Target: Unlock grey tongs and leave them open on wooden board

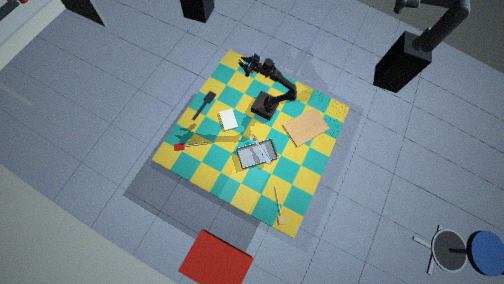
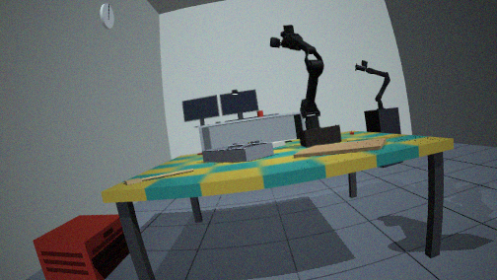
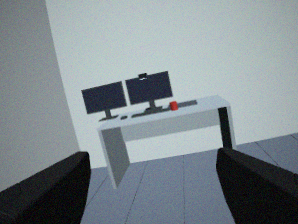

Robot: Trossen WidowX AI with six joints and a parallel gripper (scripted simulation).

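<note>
Now: the yellow lock piece 330 mm ahead of my gripper tip, 280 mm to the left of it and 540 mm below it. The rest, counted from my gripper tip: black spatula (100 mm ahead, 280 mm to the right, 610 mm below); then white block (180 mm ahead, 30 mm to the right, 600 mm below); then red-tipped brush (410 mm behind, 40 mm to the right, 600 mm below).
</note>
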